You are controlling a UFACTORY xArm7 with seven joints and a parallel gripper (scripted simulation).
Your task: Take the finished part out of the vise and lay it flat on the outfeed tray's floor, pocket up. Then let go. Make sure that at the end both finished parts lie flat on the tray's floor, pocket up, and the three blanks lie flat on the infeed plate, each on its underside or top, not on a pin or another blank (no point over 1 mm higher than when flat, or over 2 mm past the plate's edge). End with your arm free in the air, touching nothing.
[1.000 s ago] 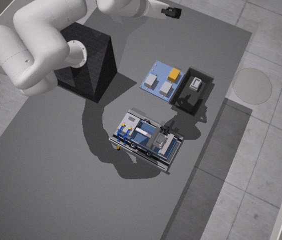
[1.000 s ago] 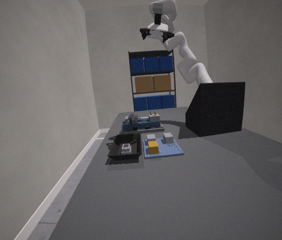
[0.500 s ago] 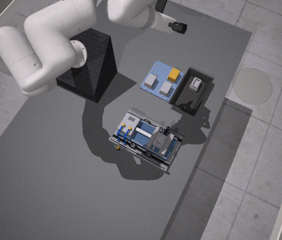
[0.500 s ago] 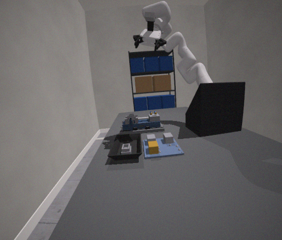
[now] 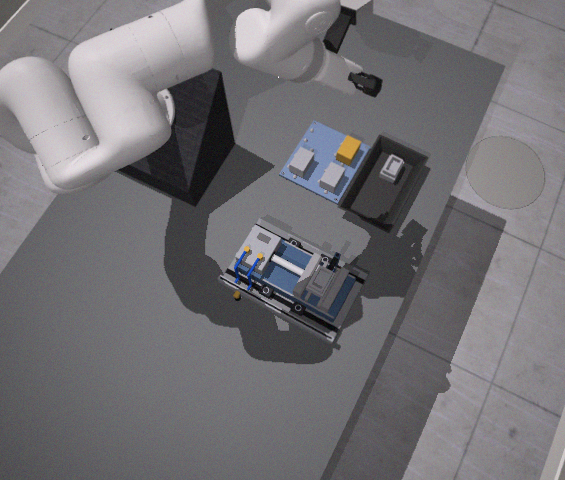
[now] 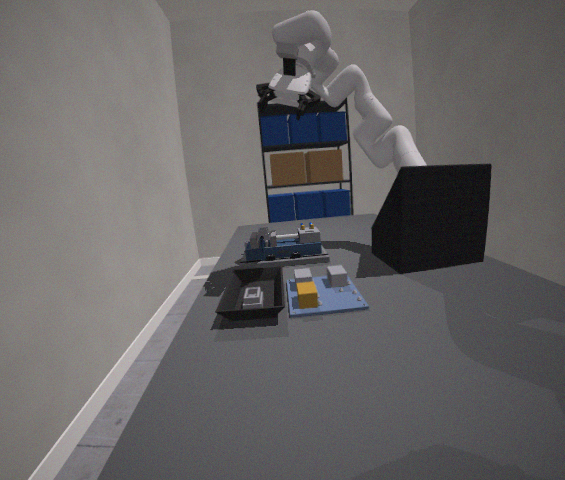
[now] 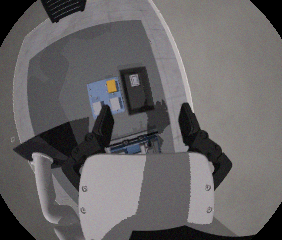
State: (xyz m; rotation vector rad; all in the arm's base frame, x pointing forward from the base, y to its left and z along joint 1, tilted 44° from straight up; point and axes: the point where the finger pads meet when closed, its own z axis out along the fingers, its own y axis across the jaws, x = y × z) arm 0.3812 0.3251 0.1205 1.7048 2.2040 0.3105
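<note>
Right now the blue vise is 50 mm ahead of my hand, 240 mm to the right of it and 410 mm below it. Round my hand: yellow blank: 30 mm behind, 110 mm to the left, 430 mm below.
</note>
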